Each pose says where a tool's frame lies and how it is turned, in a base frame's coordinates. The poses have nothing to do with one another.
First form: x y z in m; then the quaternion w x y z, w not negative.
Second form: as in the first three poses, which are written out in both.
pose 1, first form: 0.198 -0.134 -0.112 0.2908 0.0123 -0.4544 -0.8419
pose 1, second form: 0.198 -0.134 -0.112 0.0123 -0.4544 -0.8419 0.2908
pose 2, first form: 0.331 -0.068 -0.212 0.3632 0.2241 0.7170 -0.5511
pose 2, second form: 0.331 -0.068 -0.212 0.2241 0.7170 -0.5511 0.3632
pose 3, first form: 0.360 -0.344 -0.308 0.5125 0.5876 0.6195 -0.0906
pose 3, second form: 0.360 -0.344 -0.308 0.5876 0.6195 -0.0906 0.5125
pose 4, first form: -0.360 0.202 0.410 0.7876 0.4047 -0.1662 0.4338
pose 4, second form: -0.360 0.202 0.410 0.4047 -0.1662 0.4338 0.7876
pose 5, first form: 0.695 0.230 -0.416 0.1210 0.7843 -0.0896 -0.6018
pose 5, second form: 0.695 0.230 -0.416 0.7843 -0.0896 -0.6018 0.1210
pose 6, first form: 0.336 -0.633 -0.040 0.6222 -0.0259 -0.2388 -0.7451
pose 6, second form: 0.336 -0.633 -0.040 -0.0259 -0.2388 -0.7451 0.6222
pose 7, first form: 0.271 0.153 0.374 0.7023 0.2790 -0.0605 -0.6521
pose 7, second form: 0.271 0.153 0.374 0.2790 -0.0605 -0.6521 0.7023
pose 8, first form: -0.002 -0.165 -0.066 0.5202 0.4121 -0.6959 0.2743
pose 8, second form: -0.002 -0.165 -0.066 0.4121 -0.6959 0.2743 0.5202
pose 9, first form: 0.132 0.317 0.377 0.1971 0.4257 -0.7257 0.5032
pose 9, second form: 0.132 0.317 0.377 0.4257 -0.7257 0.5032 0.1971
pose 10, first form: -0.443 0.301 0.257 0.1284 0.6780 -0.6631 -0.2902
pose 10, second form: -0.443 0.301 0.257 0.6780 -0.6631 -0.2902 0.1284
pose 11, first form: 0.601 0.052 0.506 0.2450 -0.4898 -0.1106 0.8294
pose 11, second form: 0.601 0.052 0.506 -0.4898 -0.1106 0.8294 0.2450
